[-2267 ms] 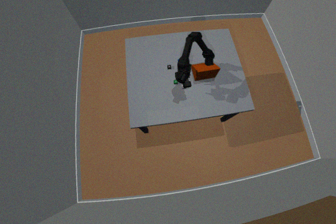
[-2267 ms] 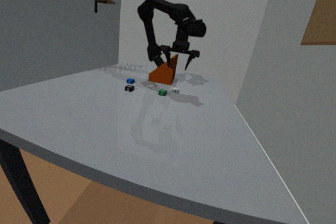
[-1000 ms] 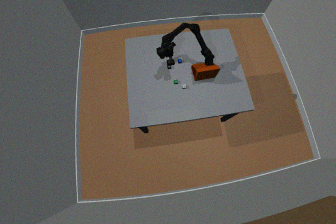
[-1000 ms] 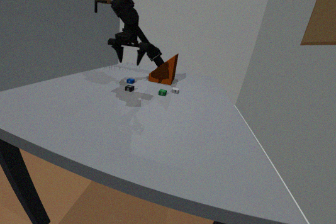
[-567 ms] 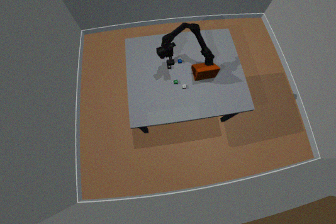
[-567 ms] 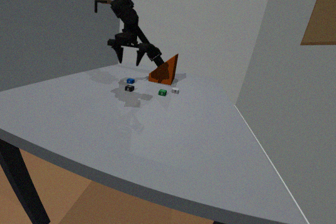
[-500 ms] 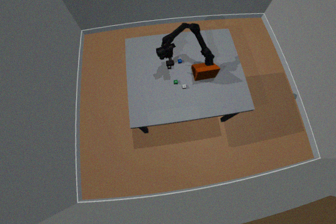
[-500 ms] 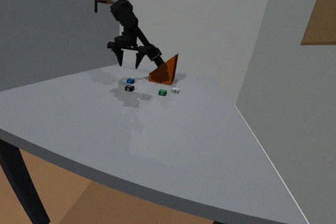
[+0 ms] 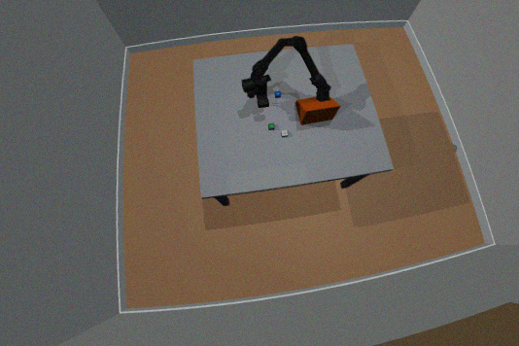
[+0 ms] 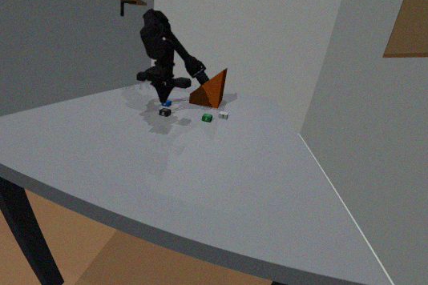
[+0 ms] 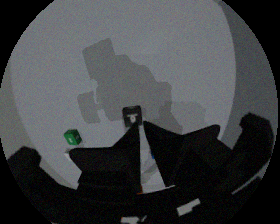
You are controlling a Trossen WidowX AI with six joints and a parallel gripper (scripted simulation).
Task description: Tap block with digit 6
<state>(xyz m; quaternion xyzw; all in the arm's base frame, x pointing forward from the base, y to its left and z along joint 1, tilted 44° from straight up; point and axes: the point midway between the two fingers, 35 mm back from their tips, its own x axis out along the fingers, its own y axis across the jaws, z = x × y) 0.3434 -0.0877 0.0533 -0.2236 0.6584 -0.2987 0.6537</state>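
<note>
Right now my gripper tip is 10 mm to the right of the black block and 40 mm above it. From my gripper tip the other things lie so: white block: 80 mm behind, 230 mm to the left, 40 mm below; blue block: 110 mm behind, 30 mm to the right, 40 mm below; green block: 20 mm behind, 170 mm to the left, 40 mm below.
</note>
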